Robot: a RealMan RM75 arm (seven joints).
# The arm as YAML. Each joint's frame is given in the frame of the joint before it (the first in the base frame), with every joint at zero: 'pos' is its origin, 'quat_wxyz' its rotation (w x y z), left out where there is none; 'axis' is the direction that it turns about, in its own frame. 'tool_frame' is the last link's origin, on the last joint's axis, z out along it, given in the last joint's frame.
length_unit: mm
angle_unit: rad
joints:
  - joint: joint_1
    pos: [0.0, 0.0, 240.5]
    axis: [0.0, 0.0, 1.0]
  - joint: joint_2
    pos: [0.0, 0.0, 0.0]
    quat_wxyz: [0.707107, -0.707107, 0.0, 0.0]
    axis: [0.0, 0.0, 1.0]
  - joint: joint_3
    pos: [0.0, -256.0, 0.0]
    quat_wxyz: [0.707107, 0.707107, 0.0, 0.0]
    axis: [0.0, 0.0, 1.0]
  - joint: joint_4
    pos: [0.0, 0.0, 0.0]
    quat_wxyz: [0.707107, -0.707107, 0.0, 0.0]
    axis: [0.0, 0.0, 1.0]
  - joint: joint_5
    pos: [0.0, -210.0, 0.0]
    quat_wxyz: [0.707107, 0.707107, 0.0, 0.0]
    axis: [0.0, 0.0, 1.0]
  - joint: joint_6
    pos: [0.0, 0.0, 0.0]
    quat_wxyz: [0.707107, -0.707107, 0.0, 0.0]
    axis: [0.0, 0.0, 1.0]
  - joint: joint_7
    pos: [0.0, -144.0, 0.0]
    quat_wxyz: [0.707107, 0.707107, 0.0, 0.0]
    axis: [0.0, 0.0, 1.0]
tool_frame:
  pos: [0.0, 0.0, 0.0]
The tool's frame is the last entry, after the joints.
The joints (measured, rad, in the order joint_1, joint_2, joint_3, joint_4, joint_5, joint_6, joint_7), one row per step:
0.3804, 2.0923, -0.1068, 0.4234, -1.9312, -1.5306, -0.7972
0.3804, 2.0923, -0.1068, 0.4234, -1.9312, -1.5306, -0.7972
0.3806, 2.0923, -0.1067, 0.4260, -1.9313, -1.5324, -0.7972
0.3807, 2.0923, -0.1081, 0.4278, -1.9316, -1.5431, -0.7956
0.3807, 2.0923, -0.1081, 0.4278, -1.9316, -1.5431, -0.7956
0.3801, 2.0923, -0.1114, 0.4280, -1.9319, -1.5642, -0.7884
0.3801, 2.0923, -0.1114, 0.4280, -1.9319, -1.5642, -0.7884
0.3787, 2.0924, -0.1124, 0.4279, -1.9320, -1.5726, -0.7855
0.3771, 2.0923, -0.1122, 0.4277, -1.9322, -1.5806, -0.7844
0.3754, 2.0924, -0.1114, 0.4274, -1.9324, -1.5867, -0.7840
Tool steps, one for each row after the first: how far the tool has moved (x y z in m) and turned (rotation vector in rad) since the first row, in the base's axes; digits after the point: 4 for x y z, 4 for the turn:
0.0000, 0.0000, 0.0000, 0.0000, 0.0000, 0.0000
-0.0007, -0.0002, 0.0000, -0.0001, 0.0036, 0.0009
-0.0019, -0.0009, 0.0009, 0.0024, 0.0132, 0.0067
-0.0019, -0.0009, 0.0009, 0.0024, 0.0132, 0.0067
-0.0036, -0.0021, 0.0030, 0.0059, 0.0318, 0.0165
-0.0036, -0.0021, 0.0030, 0.0059, 0.0318, 0.0165
-0.0040, -0.0028, 0.0038, 0.0076, 0.0393, 0.0191
-0.0042, -0.0033, 0.0048, 0.0112, 0.0453, 0.0213
-0.0043, -0.0037, 0.0056, 0.0148, 0.0498, 0.0224

